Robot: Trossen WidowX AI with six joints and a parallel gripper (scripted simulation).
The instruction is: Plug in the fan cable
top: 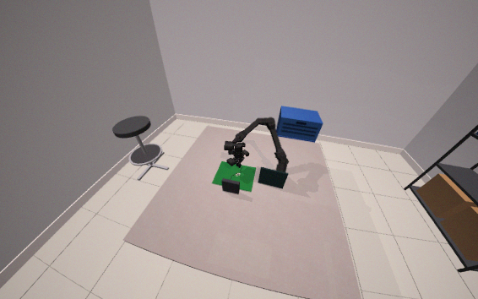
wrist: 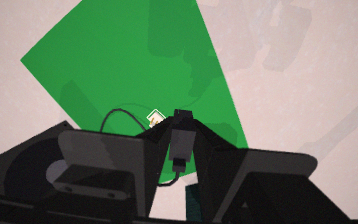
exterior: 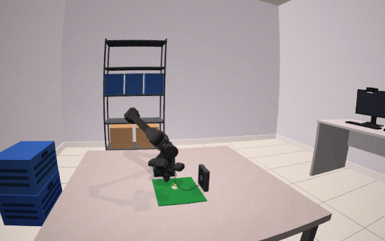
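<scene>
My gripper tip is now 7 cm above the white fan header, 4 cm to the right of it and 2 cm past it. Round my gripper tip: dark fan plug 1 cm behind, 1 cm above; green board 8 cm below, 6 cm to the left; black fan 20 cm to the left, 2 cm behind, 1 cm below.
</scene>
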